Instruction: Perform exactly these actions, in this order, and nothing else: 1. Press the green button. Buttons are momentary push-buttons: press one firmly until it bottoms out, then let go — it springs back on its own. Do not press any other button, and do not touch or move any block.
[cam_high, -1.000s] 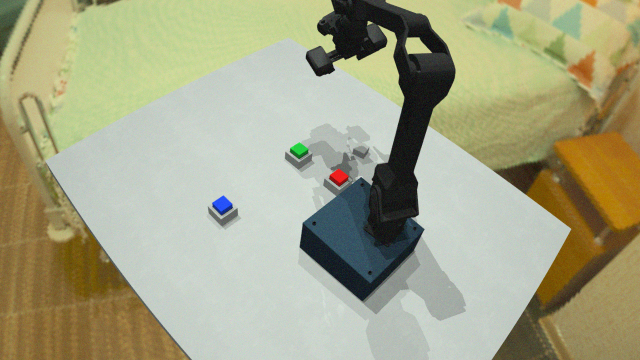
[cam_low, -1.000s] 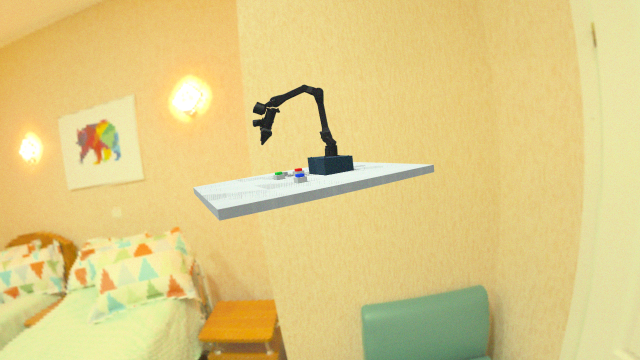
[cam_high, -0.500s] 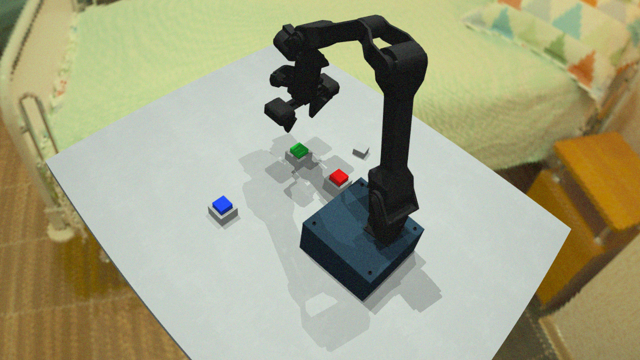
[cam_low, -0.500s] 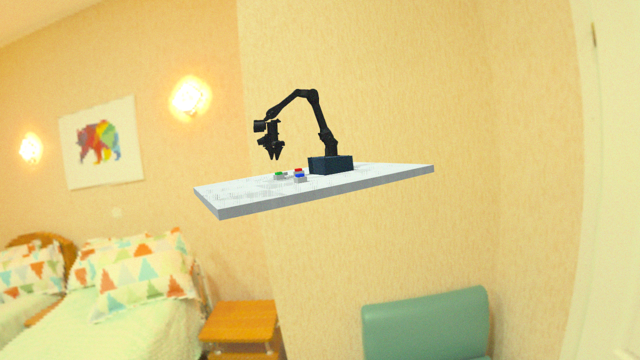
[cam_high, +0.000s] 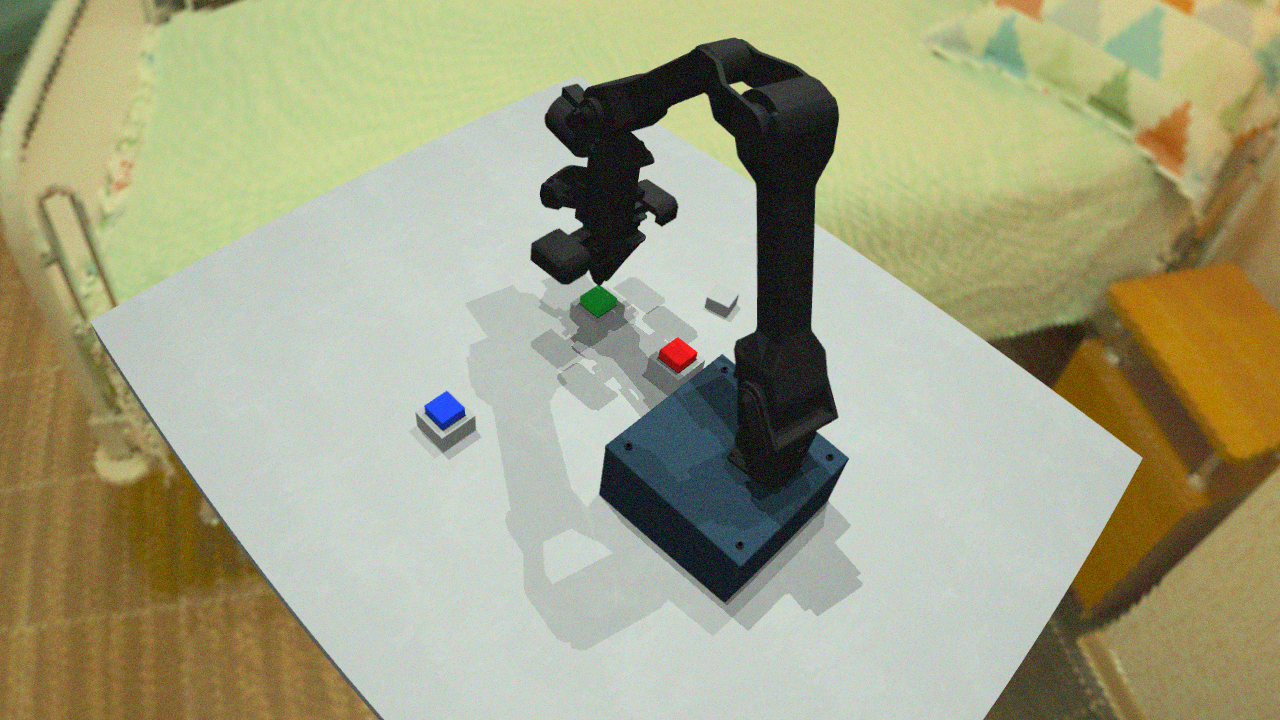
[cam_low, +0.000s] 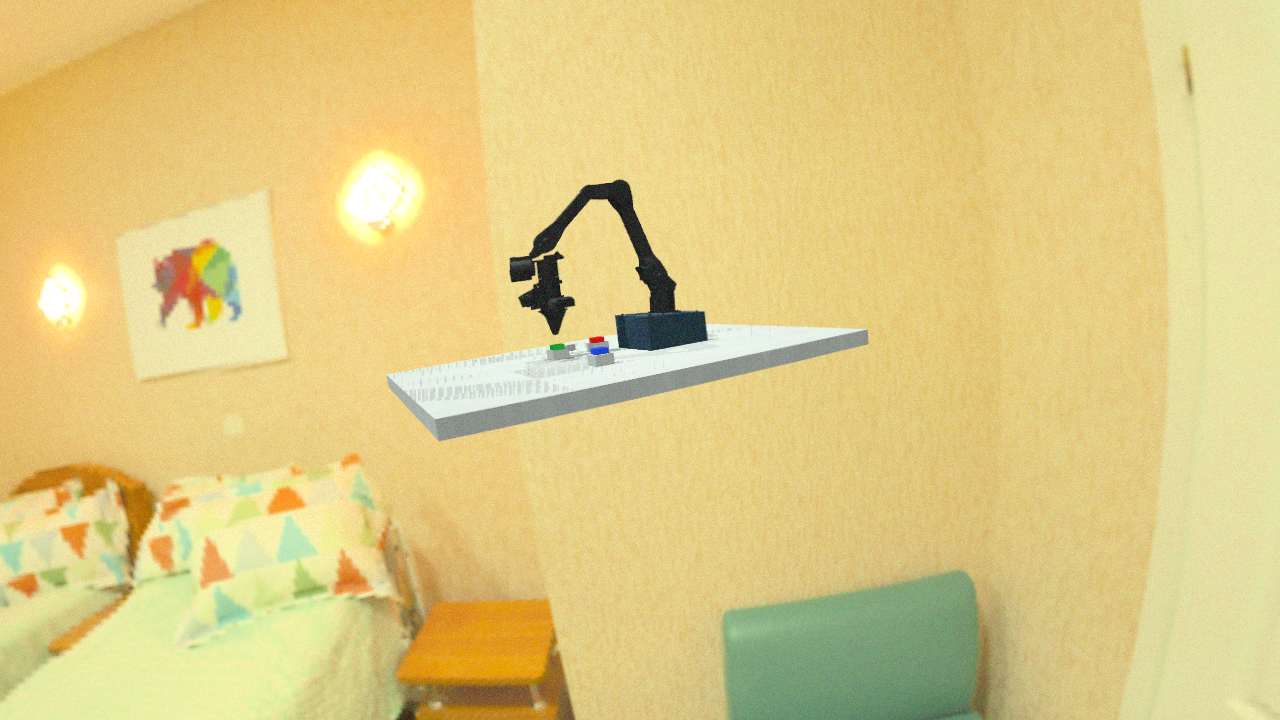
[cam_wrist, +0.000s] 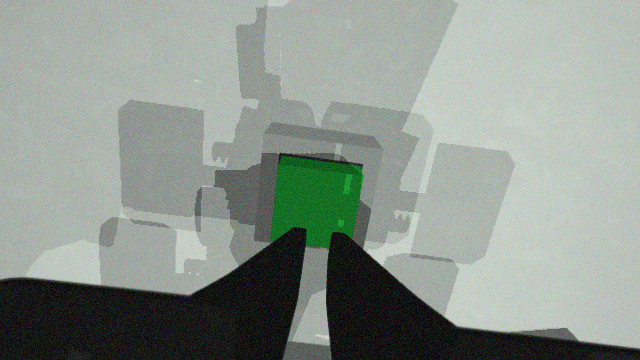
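The green button lies 3 cm below my gripper tip. Round my gripper tip: red button 12 cm behind, 3 cm below; small grey block 13 cm to the right, 10 cm behind, 6 cm below; blue button 25 cm to the left, 3 cm below, 1 cm ahead.
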